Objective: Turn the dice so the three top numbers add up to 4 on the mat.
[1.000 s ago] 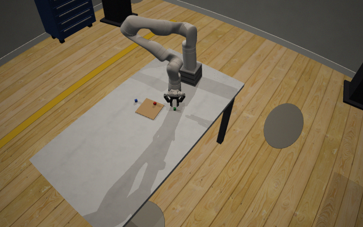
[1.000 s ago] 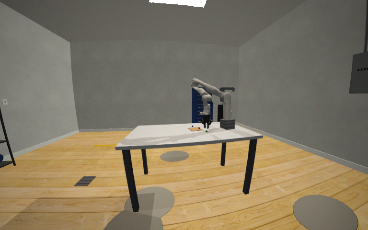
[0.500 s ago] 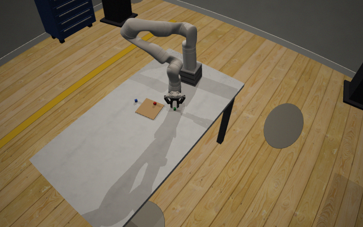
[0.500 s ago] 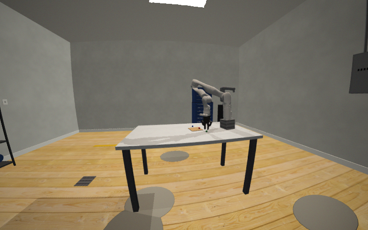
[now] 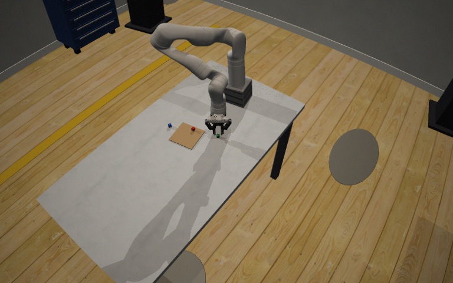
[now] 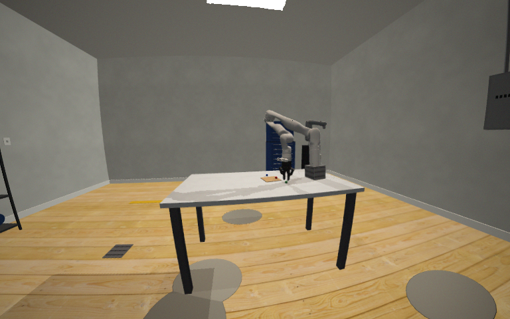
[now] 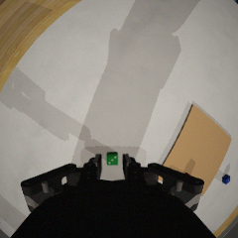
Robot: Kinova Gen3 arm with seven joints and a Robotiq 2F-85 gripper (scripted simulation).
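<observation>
Now: the green die 3 cm below my hand. Also, from my hand: blue die: 6 cm ahead, 27 cm to the right, 3 cm below; tan mat: 7 cm ahead, 15 cm to the right, 4 cm below; red die: 2 cm ahead, 14 cm to the right, 3 cm below.
</observation>
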